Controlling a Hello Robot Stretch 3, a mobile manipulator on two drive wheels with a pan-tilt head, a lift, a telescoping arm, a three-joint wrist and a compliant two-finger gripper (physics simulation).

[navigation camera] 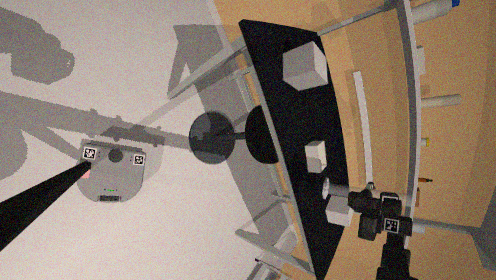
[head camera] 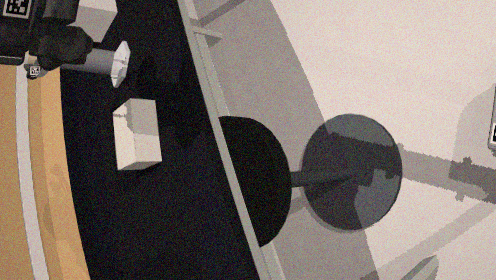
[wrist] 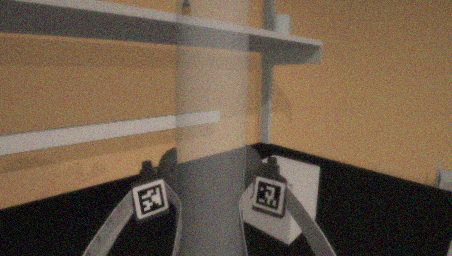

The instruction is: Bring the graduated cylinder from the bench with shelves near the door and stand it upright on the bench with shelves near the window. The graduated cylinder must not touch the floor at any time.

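Note:
The graduated cylinder is clear and tall, with a pale flat base. It stands upright between the fingers in the wrist view. My gripper is shut on it. The cylinder is over the black top of a bench with shelves. Whether its base touches the bench top cannot be told. Its upper end is cut off in the wrist view. No door or window shows to tell which bench this is.
A white box stands close to the cylinder. A small white block and a larger box stand further along. A shelf runs above. A stool is at the front edge.

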